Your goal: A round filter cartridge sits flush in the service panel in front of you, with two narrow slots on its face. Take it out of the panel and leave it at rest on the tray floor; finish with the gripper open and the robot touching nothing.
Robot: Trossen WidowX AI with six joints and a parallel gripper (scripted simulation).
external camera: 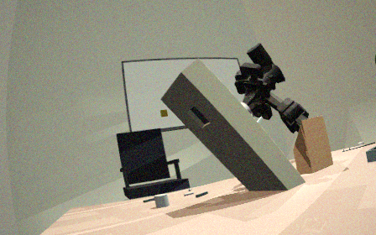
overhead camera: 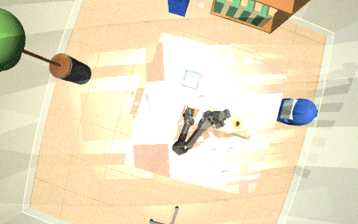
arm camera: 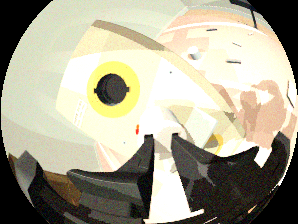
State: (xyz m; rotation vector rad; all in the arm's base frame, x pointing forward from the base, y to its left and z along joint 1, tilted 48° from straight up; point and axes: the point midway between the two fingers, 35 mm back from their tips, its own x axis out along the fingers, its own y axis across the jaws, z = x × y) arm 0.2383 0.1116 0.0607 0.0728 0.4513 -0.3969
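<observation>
My gripper tip is now 1 cm short of the round filter cartridge and 1 cm above it. Also, from my gripper tip: tray (36 cm behind, 24 cm to the left, 22 cm below); service panel (5 cm below, 5 cm ahead).
</observation>
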